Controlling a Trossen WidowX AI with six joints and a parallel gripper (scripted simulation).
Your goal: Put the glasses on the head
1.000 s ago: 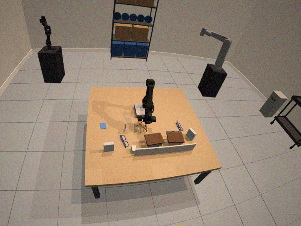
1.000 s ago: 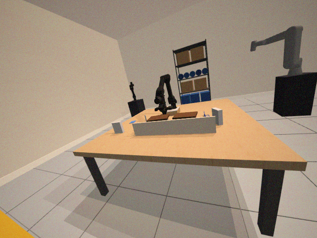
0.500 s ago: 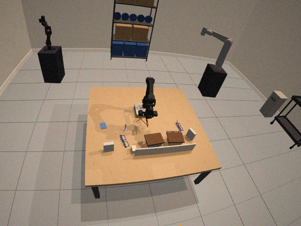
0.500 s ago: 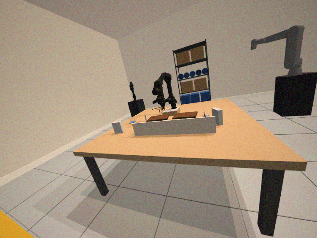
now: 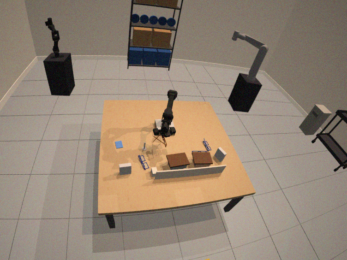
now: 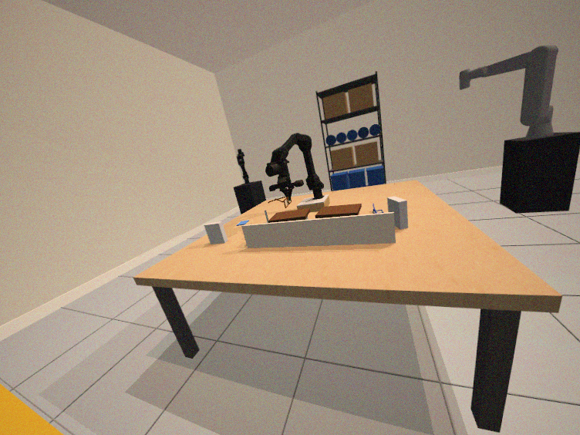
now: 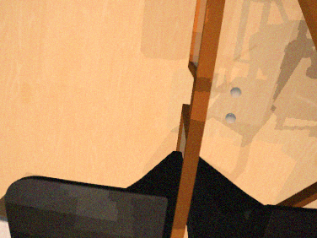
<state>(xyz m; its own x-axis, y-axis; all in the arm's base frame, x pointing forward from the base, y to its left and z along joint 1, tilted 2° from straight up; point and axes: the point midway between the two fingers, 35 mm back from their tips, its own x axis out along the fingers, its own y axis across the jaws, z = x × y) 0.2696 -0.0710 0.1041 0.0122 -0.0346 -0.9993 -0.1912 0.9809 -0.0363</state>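
My gripper tip is 160 mm to the left of the small grey stand, 100 mm above it and 30 mm short of it. The rest, counted from my gripper tip: low white wall 310 mm ahead, 220 mm to the left, 70 mm below; blue pad 380 mm to the right, 120 mm below.
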